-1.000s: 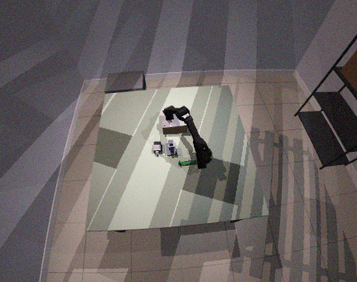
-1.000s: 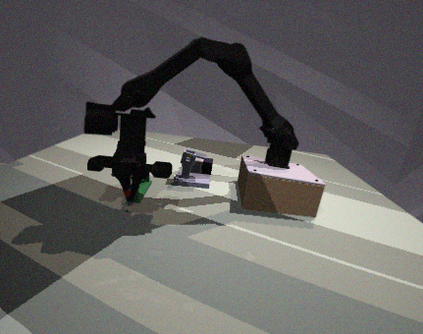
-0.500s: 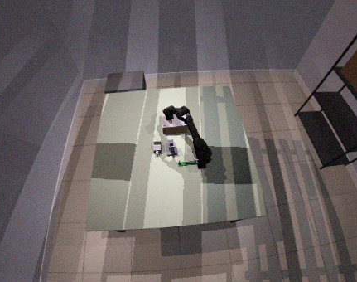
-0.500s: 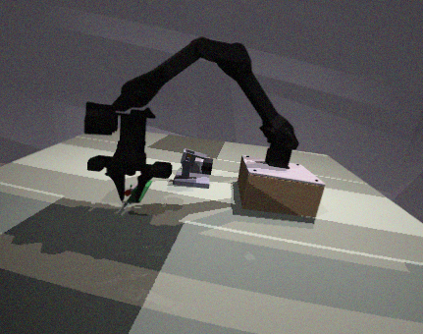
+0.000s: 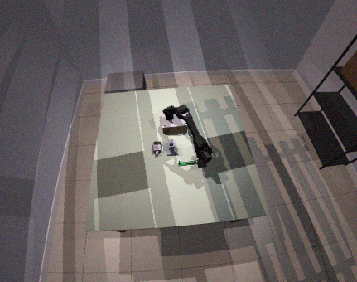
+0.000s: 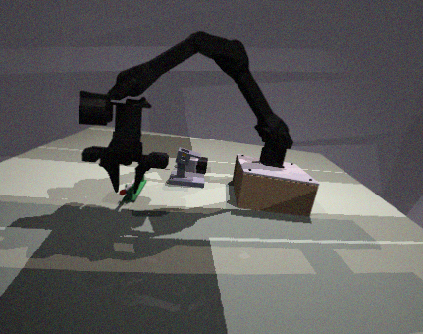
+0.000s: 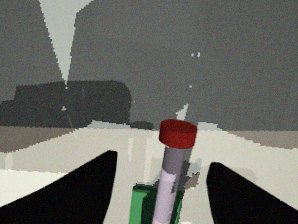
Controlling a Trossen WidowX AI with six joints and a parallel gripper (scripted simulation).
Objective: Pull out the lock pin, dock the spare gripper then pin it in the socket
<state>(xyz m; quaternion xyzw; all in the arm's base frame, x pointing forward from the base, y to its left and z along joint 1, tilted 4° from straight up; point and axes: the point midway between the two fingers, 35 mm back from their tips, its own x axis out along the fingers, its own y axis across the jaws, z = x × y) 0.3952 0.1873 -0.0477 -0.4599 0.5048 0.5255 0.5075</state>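
My gripper tip is 100 mm to the left of the green cradle and 20 mm above it. Round my gripper tip: socket 130 mm behind, 210 mm to the right, 10 mm above; spare gripper 150 mm behind, 320 mm to the right, 20 mm below.
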